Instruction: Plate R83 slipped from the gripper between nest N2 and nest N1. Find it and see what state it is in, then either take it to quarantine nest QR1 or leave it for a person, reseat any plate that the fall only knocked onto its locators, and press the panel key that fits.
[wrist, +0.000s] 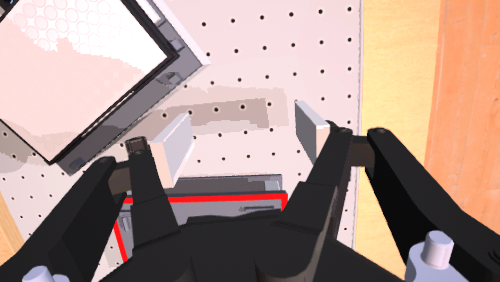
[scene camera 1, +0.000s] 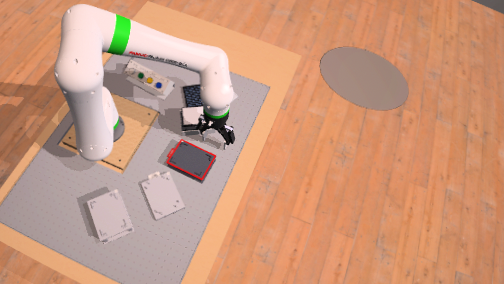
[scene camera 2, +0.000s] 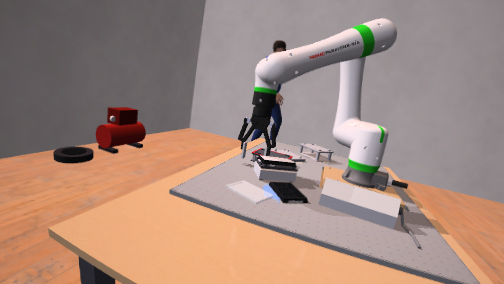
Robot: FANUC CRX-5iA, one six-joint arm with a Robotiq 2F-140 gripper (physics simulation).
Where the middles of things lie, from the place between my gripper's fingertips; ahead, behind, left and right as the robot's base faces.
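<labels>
White-lidded well plate (wrist: 72, 72): my hand is 40 mm below it, 40 mm to the right of it and 120 mm past it.
</labels>
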